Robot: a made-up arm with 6 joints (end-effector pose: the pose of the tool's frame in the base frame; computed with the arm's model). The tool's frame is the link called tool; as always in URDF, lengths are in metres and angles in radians.
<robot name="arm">
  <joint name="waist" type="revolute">
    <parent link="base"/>
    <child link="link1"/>
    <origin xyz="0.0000 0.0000 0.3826"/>
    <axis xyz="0 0 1"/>
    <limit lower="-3.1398" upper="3.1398" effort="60" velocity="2.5"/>
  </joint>
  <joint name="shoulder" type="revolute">
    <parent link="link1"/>
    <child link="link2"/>
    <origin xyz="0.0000 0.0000 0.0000"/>
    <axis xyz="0 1 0"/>
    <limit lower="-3.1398" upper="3.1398" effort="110" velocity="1.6"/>
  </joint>
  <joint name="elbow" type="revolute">
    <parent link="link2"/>
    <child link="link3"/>
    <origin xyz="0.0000 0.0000 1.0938"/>
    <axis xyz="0 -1 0"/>
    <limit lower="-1.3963" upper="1.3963" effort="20" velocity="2.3"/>
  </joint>
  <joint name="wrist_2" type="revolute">
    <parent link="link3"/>
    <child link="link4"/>
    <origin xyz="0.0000 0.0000 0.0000"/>
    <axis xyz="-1 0 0"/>
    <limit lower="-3.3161" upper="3.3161" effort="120" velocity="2.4"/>
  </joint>
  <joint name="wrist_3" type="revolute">
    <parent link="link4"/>
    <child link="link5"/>
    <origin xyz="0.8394 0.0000 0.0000"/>
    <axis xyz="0 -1 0"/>
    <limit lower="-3.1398" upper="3.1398" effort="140" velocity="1.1"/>
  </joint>
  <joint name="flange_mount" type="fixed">
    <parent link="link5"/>
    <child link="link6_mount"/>
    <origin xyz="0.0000 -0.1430 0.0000"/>
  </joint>
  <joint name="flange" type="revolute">
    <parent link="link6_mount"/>
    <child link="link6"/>
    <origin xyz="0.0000 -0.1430 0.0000"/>
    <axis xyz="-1 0 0"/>
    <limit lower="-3.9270" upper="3.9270" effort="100" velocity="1.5"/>
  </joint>
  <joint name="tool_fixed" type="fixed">
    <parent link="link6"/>
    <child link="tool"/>
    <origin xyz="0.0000 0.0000 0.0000"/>
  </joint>
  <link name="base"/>
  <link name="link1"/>
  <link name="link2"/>
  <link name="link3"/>
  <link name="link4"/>
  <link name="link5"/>
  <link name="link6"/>
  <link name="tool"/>
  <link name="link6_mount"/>
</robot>
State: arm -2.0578 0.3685 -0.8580 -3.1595 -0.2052 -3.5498
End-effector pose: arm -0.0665 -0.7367 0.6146 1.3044 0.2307 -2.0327
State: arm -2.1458 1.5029 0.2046 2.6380 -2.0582 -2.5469
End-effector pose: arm -0.5784 -1.3532 -0.3145 -1.1074 0.3670 -2.6860
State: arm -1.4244 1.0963 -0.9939 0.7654 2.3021 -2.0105
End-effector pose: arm -0.0978 -0.7506 0.0553 2.0565 -1.0952 -0.0429
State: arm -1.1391 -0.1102 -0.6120 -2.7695 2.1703 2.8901
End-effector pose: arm 0.4786 -0.4022 0.9748 1.2739 2.5185 -1.0439
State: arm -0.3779 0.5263 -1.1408 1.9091 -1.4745 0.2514
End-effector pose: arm 0.7203 -0.1838 0.4669 2.0609 -2.1187 -0.5012
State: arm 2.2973 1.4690 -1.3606 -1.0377 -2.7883 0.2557
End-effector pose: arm -0.0333 0.2563 0.4705 0.0350 -1.7245 1.7625
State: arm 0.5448 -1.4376 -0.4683 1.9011 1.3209 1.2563
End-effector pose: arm -0.7598 -0.3519 1.3730 1.7273 1.9575 0.7302
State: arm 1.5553 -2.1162 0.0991 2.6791 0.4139 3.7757
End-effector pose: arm -0.2798 -1.5373 0.4095 1.1471 -1.6366 0.9838
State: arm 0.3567 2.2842 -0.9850 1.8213 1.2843 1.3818
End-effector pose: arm -0.0630 0.0522 -0.5012 0.4385 0.1112 2.1945
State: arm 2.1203 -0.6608 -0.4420 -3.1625 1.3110 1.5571
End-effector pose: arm -0.3205 -0.0242 1.4342 -0.0526 1.6542 0.7868
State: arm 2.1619 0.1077 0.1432 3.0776 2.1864 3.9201
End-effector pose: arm -0.7696 0.6346 1.5181 2.3148 -0.6770 -1.6534
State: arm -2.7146 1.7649 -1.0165 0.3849 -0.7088 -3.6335
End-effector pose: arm -0.4061 0.1064 -0.2247 0.2132 -0.2504 0.6971
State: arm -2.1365 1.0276 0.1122 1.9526 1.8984 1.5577
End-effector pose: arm -0.7989 -1.4571 0.4442 -2.1594 0.0518 -0.0834
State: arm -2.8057 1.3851 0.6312 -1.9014 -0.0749 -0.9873
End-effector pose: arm -1.3873 -0.5827 -0.1872 -0.6067 2.3619 0.4237
